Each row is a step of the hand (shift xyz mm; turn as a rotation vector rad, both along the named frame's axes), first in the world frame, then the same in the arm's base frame.
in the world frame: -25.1 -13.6 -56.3 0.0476 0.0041 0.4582
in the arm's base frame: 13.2 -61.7 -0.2 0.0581 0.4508 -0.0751
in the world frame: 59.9 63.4 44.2 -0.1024 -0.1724 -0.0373
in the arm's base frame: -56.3 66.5 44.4 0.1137 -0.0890 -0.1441
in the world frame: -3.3 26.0 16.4 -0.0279 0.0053 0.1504
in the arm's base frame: 3.4 20.0 23.3 0.0605 0.1400 -0.0132
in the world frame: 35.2 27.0 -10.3 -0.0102 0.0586 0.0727
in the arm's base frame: -40.0 2.3 21.7 0.0184 0.0789 0.0475
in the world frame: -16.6 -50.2 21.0 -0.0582 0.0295 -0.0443
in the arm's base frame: 27.6 7.4 -49.2 0.0420 -0.0487 0.0457
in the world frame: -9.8 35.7 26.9 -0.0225 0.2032 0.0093
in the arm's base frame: 10.7 30.6 32.3 -0.0039 0.0428 0.2001
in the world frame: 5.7 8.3 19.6 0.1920 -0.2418 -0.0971
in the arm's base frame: -2.2 21.6 4.1 -0.1743 -0.1004 -0.2536
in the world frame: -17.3 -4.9 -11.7 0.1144 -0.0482 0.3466
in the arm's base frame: 14.7 -15.6 0.1 -0.0246 0.3471 -0.1204
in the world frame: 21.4 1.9 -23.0 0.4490 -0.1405 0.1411
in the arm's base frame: -26.1 -17.4 1.7 -0.3815 0.1993 -0.2366
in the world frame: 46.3 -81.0 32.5 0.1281 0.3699 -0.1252
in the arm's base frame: -26.2 25.3 -91.9 -0.2025 -0.0248 0.3568
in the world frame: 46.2 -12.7 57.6 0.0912 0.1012 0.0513
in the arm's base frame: -29.7 62.3 -29.3 -0.0900 0.0867 0.0746
